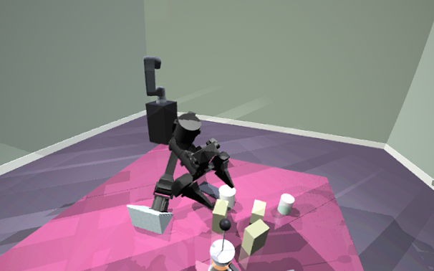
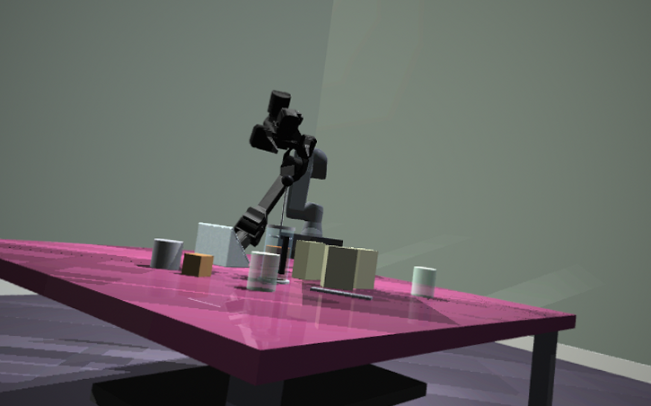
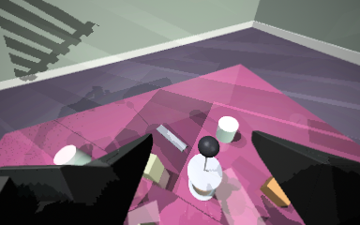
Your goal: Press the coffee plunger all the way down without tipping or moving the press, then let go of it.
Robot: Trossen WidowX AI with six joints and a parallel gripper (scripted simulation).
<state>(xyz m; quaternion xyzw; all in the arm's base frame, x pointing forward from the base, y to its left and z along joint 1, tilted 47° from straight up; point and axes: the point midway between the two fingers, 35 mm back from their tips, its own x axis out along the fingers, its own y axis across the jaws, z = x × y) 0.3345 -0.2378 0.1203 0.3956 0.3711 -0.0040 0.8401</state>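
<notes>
The glass coffee press lies 3 cm ahead of my gripper tip, 3 cm to the right of it and 21 cm below it. Also, from my gripper tip: grey flat bar: 21 cm ahead, 3 cm to the left, 34 cm below; grey cylinder: 18 cm behind, 22 cm to the right, 30 cm below; orange cube: 6 cm behind, 21 cm to the right, 31 cm below.
</notes>
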